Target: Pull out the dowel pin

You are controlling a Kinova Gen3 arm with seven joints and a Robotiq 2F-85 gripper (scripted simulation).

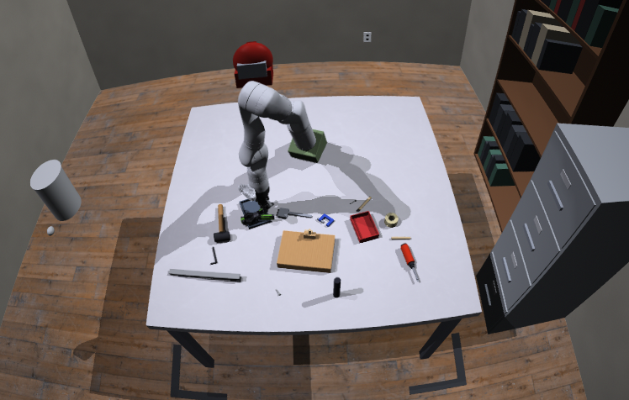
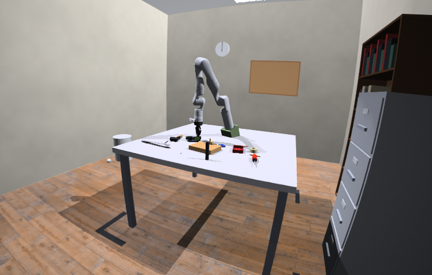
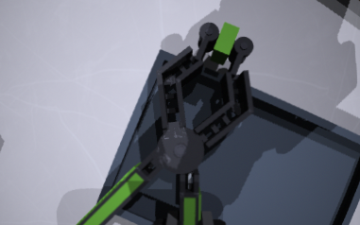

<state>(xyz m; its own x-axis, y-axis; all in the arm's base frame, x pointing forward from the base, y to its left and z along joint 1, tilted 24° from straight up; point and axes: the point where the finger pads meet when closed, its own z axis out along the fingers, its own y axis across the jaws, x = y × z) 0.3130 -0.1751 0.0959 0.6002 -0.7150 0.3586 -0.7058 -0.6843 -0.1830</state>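
Now: the dark grey tray 40 mm to the right of my hand, 30 mm below it and 10 mm behind it. Also, from my hand: round dowel pin (180 mm to the left, 150 mm ahead, 20 mm above); then grey t-shaped tool (110 mm to the left, 30 mm below, 20 mm ahead); then wooden block (180 mm to the left, 150 mm ahead, 10 mm above).
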